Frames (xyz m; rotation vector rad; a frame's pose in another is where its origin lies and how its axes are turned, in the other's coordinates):
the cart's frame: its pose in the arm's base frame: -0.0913 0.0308 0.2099 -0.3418 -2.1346 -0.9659
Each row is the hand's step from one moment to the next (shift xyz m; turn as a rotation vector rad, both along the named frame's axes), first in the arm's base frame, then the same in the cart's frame.
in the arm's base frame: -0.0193 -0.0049 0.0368 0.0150 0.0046 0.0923
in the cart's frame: 0.0403 0.0064 -0.0092 0.0570 0.0597 -0.0442
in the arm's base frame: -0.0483 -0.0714 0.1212 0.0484 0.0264 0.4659
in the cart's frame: 0.1258 -0.0088 -0.0788 0.3061 0.2894 -0.2065
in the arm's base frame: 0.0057 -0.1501 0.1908 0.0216 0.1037 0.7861
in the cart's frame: 0.1449 0.0021 -0.1948 0.5536 0.4979 -0.2734
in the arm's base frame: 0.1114 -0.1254 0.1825 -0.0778 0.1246 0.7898
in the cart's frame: 0.0655 0.0682 -0.2291 0.6225 0.4636 -0.2071
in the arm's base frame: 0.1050 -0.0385 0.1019 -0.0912 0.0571 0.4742
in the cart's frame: 0.0055 0.0812 -0.1275 0.4051 0.2437 -0.1138
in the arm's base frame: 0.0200 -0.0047 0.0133 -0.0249 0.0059 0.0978
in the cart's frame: -0.0036 0.0140 -0.0197 0.0881 0.0432 -0.0245
